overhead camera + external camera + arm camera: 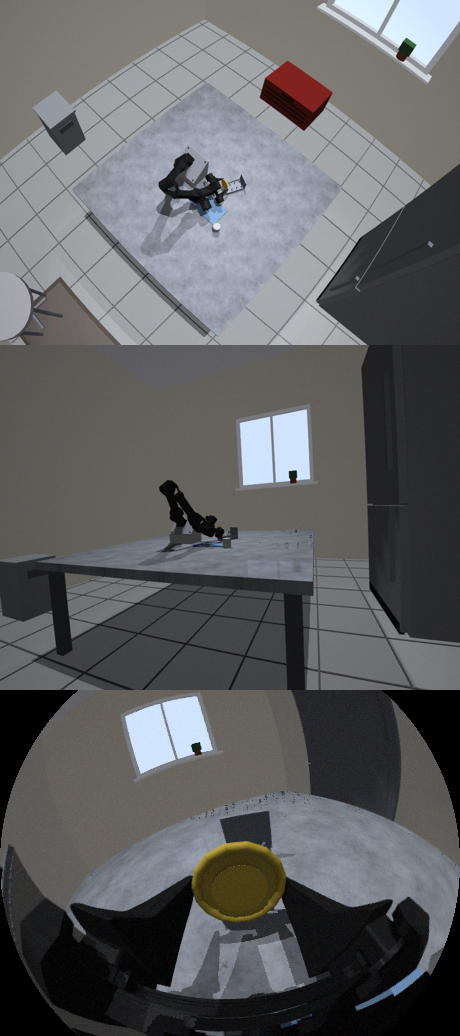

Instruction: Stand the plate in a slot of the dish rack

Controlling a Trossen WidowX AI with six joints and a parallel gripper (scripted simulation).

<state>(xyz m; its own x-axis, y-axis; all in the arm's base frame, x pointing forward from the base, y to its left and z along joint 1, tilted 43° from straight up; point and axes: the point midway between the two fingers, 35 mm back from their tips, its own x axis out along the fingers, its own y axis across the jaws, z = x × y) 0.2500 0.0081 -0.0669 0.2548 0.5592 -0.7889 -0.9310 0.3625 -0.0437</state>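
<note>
My gripper tip is now 5 cm to the right of the grey dish rack, 4 cm above it and 3 cm short of it. Also, from my gripper tip: white cup (23 cm to the right, 16 cm ahead, 4 cm below); yellow plate (1 cm to the right); blue mat (17 cm to the right, 6 cm below, 5 cm ahead).
</note>
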